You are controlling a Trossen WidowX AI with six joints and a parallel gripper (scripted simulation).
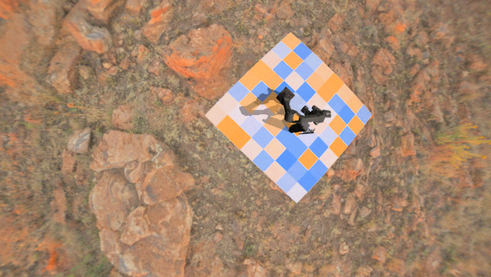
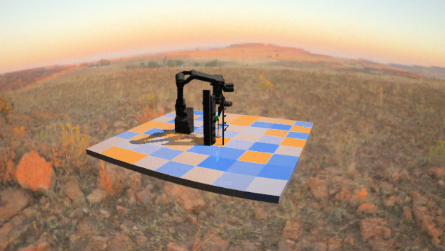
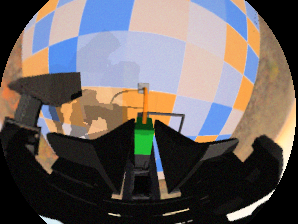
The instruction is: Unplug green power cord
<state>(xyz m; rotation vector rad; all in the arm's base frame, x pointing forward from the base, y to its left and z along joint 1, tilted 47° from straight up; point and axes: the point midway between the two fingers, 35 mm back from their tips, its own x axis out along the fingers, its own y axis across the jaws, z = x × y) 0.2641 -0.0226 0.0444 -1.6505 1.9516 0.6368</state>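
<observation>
My gripper tip is 5 cm to the left of the green plug.
</observation>
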